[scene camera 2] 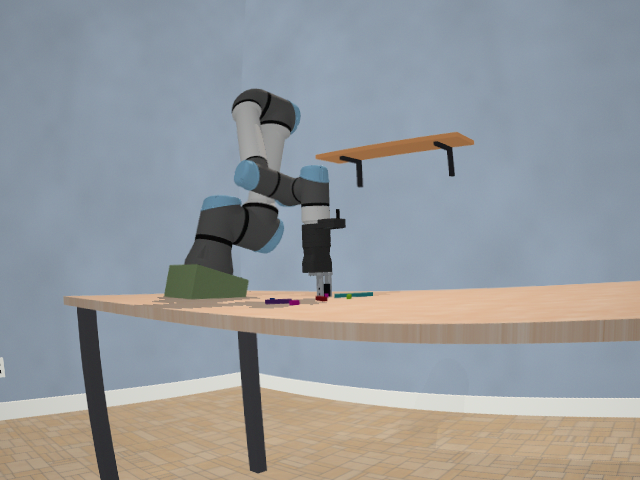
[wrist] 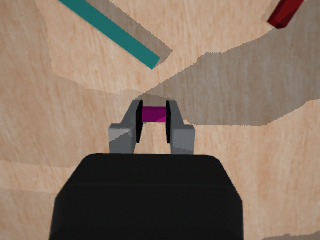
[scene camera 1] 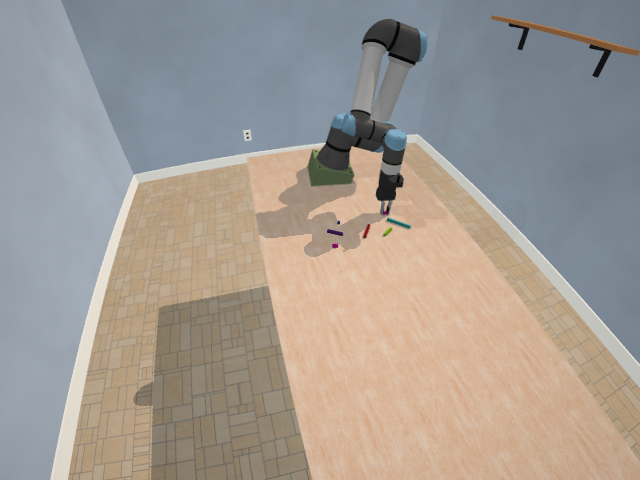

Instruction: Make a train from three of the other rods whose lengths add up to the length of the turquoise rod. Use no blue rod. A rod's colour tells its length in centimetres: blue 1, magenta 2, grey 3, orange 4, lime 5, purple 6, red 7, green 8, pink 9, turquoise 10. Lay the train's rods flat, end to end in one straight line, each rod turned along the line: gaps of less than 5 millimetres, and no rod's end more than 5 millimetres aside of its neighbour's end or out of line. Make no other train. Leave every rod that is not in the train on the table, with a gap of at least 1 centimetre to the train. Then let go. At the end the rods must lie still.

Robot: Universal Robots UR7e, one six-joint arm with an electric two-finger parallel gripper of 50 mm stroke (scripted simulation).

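Note:
Here is my gripper (scene camera 2: 324, 297), as I see it. The wrist view shows my gripper (wrist: 154, 113) too.

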